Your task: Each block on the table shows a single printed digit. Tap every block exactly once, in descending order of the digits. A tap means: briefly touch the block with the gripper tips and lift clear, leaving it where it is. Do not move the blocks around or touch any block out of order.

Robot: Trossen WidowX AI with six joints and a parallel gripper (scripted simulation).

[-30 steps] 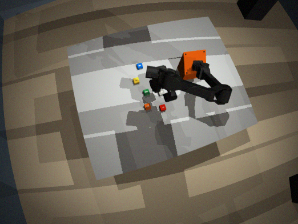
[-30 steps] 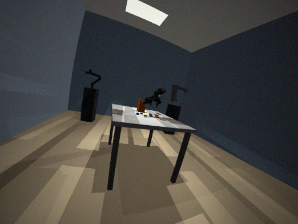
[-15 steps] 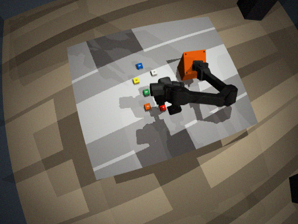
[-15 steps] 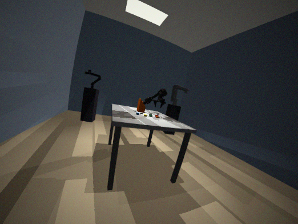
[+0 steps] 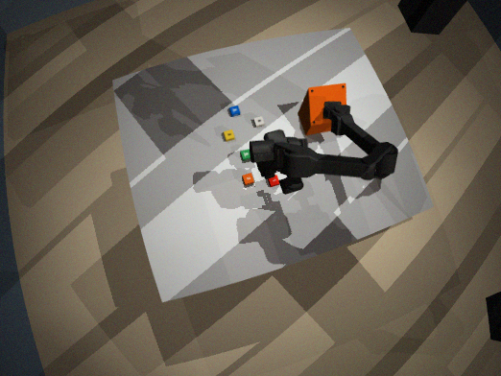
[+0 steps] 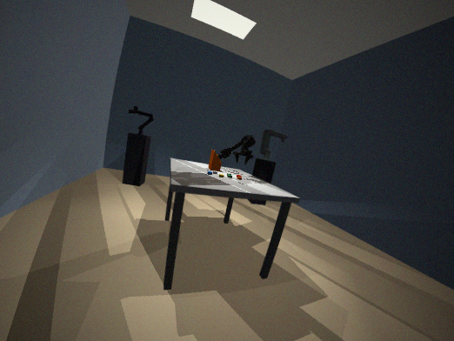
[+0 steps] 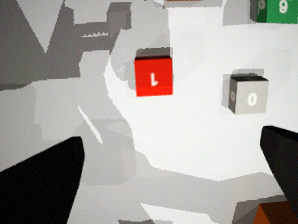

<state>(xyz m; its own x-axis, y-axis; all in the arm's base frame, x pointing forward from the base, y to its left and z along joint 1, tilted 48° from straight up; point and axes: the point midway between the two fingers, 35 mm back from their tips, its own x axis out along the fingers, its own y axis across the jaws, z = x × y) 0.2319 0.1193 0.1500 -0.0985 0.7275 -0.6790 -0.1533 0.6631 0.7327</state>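
My gripper tip is 280 mm to the left of the blue block, 120 mm above it and 100 mm short of it. Round my gripper tip: grey block (120 mm below, 90 mm to the right); then red block (120 mm below, 10 mm to the left); then orange block (120 mm below, 90 mm ahead, 10 mm to the right).
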